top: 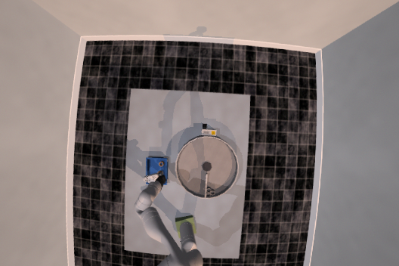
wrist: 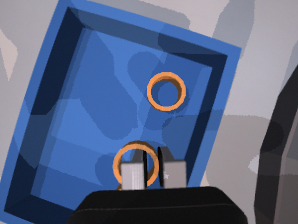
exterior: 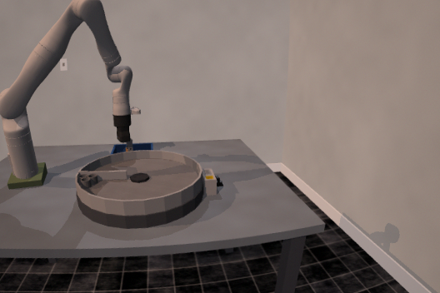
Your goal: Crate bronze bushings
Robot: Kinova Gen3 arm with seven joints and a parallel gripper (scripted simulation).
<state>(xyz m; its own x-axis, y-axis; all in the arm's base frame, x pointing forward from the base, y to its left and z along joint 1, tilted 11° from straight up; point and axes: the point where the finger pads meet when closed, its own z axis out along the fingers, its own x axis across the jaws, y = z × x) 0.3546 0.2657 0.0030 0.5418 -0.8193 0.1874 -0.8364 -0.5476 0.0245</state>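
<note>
My gripper is now 40 mm to the right of the blue crate and 30 mm above it. Also, from my hand: round turning table: 120 mm ahead, 300 mm to the right.
</note>
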